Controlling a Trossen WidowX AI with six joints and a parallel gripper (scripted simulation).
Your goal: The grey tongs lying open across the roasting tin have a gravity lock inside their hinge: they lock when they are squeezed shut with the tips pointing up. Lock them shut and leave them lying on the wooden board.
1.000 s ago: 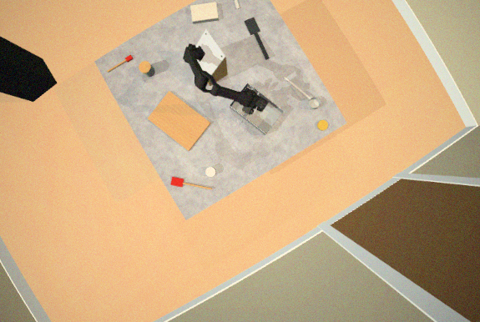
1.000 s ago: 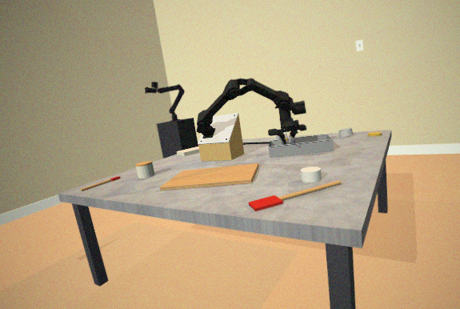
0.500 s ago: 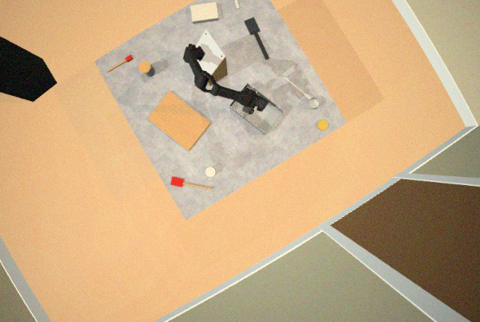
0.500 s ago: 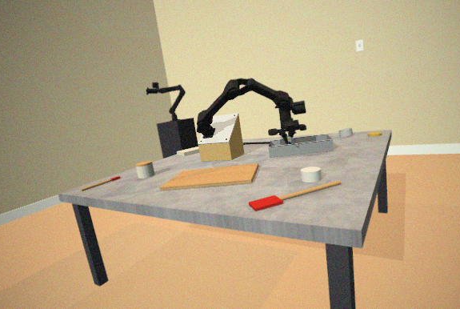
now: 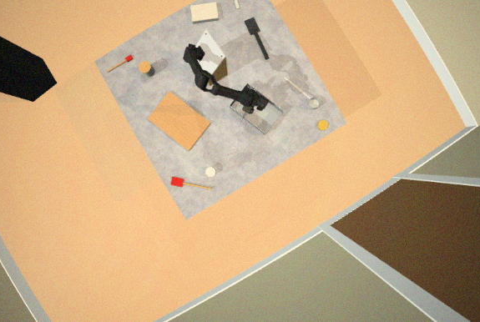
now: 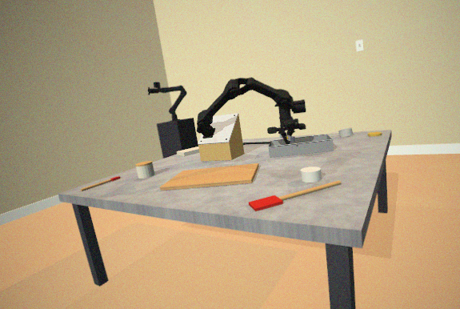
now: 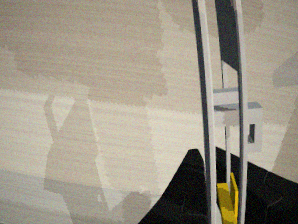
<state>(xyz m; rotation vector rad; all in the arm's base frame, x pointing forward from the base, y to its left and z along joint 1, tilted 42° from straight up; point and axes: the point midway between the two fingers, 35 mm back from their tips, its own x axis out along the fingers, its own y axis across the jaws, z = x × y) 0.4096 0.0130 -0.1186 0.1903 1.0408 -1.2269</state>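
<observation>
Now: gripper tip 50 mm short of the roasting tin, 30 mm to the right of it and 10 mm above it. Round my gripper tip: yellow piece 40 mm above, 10 mm to the right; then wooden board 440 mm to the right, 180 mm behind, 30 mm below; then black spatula 380 mm behind, 330 mm to the left, 30 mm below.
</observation>
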